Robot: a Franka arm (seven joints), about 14 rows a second.
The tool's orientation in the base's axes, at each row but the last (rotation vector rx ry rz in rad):
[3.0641, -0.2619, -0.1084]
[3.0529, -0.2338, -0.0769]
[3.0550, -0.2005, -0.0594]
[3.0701, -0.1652, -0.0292]
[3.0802, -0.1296, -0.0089]
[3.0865, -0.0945, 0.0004]
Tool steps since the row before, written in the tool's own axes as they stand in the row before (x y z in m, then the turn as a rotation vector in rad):
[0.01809, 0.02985, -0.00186, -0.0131, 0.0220, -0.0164]
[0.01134, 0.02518, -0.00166, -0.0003, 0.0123, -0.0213]
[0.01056, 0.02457, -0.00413, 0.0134, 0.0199, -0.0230]
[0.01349, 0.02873, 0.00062, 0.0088, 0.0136, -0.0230]
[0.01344, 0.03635, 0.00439, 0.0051, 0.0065, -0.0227]
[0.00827, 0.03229, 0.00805, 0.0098, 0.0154, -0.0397]
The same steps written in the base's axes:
[0.01294, -0.03235, 0.00277, -0.0153, -0.0184, 0.0187]
[0.00751, -0.02643, 0.00323, -0.0009, -0.0105, 0.0222]
[0.00748, -0.02536, 0.00577, 0.0117, -0.0197, 0.0241]
[0.01033, -0.03000, 0.00112, 0.0078, -0.0129, 0.0237]
[0.01031, -0.03755, -0.00229, 0.0047, -0.0056, 0.0230]
[0.00627, -0.03312, -0.00629, 0.0089, -0.0138, 0.0405]

